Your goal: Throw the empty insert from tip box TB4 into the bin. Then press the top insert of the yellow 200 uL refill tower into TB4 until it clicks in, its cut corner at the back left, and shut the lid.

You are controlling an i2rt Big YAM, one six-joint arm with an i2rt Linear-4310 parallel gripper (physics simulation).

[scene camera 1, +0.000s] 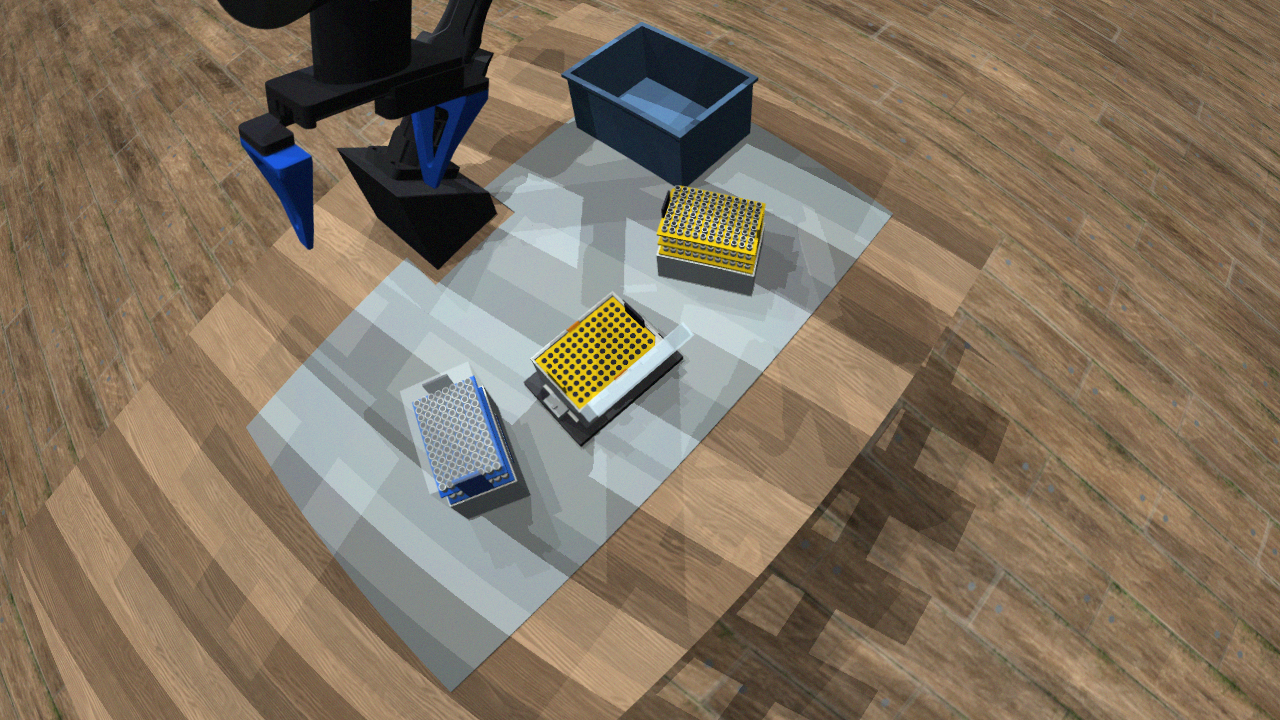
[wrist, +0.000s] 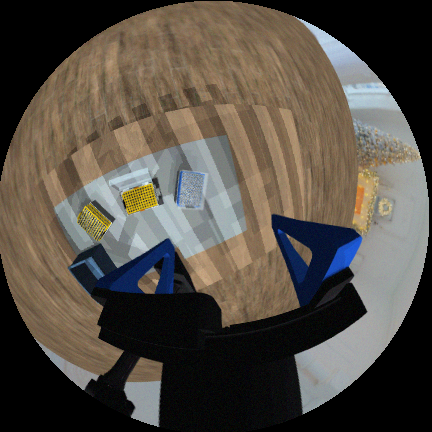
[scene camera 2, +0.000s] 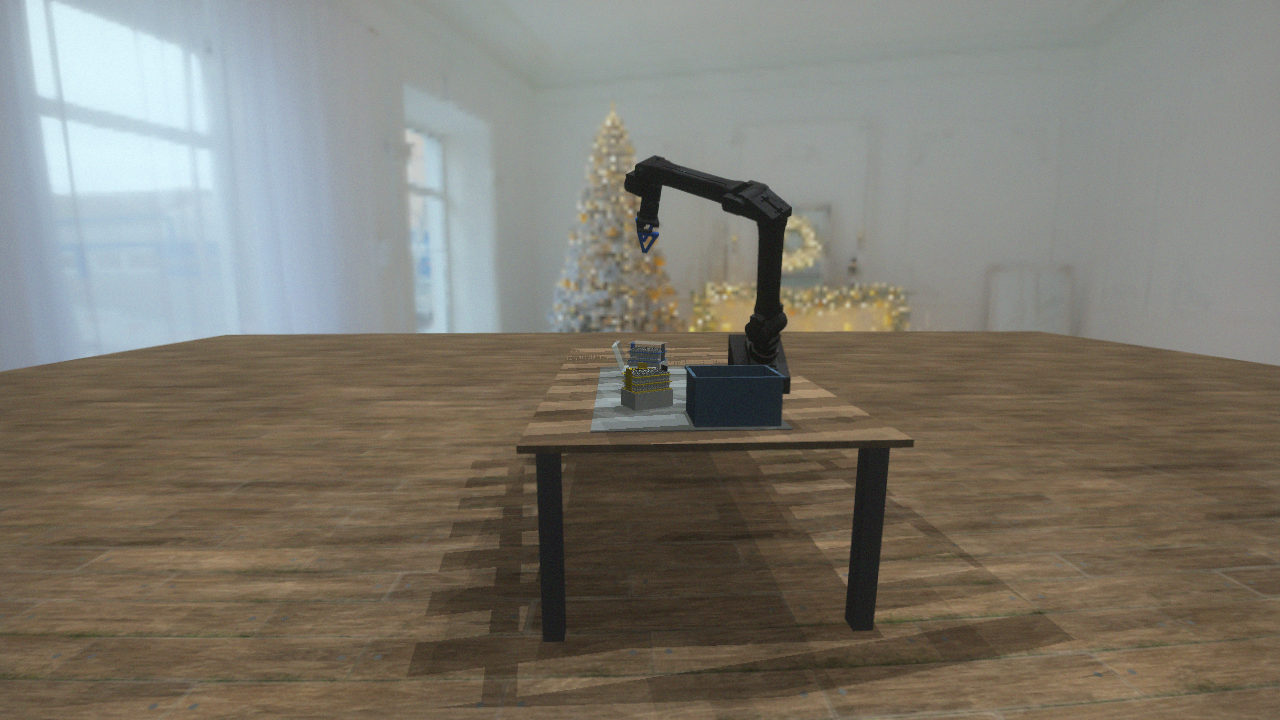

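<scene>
TB4, taken to be the middle tip box (scene camera 1: 563, 402), stands open on the mat. A yellow insert (scene camera 1: 595, 351) (wrist: 140, 199) with dark, empty-looking holes sits in it. Its clear lid (scene camera 1: 640, 371) (scene camera 2: 617, 355) (wrist: 131, 179) is raised along one long side. The yellow refill tower (scene camera 1: 711, 225) (scene camera 2: 646, 382) (wrist: 95, 221), several yellow layers on a grey base, stands between TB4 and the dark blue bin (scene camera 1: 626, 128) (scene camera 2: 733, 396) (wrist: 85, 270). My gripper (scene camera 1: 372, 214) (scene camera 2: 646, 248) (wrist: 219, 232) is open and empty, high above the table. The tower's cut corner is too small to tell.
A blue and white rack of tips (scene camera 1: 458, 434) (scene camera 2: 647, 351) (wrist: 191, 189) stands on the other side of TB4 from the tower. The grey mat (scene camera 1: 429, 595) (wrist: 220, 155) lies under these things. The black arm base (scene camera 1: 420, 210) stands at the mat's edge, beside the bin.
</scene>
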